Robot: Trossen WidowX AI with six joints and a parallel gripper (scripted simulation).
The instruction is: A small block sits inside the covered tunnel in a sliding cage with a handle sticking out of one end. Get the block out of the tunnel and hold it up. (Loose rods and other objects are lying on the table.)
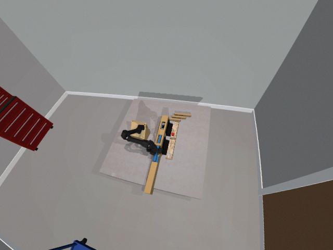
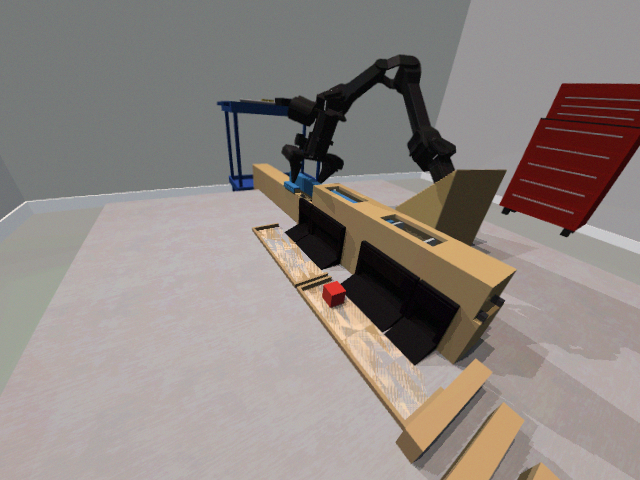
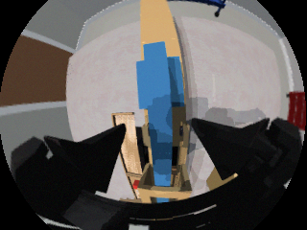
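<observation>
Now: gripper tip 8 cm to the right of the tan covered tunnel, 6 cm above it and 2 cm short of it.
</observation>
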